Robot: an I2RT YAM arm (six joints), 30 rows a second.
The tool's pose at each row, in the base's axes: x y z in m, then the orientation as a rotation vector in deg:
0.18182 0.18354 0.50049 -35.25 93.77 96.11
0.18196 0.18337 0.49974 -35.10 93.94 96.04
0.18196 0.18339 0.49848 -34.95 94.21 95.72
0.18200 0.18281 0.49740 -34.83 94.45 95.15
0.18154 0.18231 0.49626 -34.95 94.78 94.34
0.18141 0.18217 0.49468 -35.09 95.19 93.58
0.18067 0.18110 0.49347 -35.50 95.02 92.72
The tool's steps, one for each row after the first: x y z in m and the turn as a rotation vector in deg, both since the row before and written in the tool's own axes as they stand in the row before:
0.00045 -0.00060 -0.00021 0.15 0.00 0.10
0.00095 -0.00082 -0.00009 0.35 0.02 0.00
0.00070 -0.00077 -0.00065 0.48 -0.02 -0.18
0.00108 -0.00043 -0.00065 0.59 0.15 -0.37
0.00126 -0.00094 -0.00026 0.58 0.22 -0.30
0.00123 -0.00031 -0.00124 0.34 0.02 -0.77

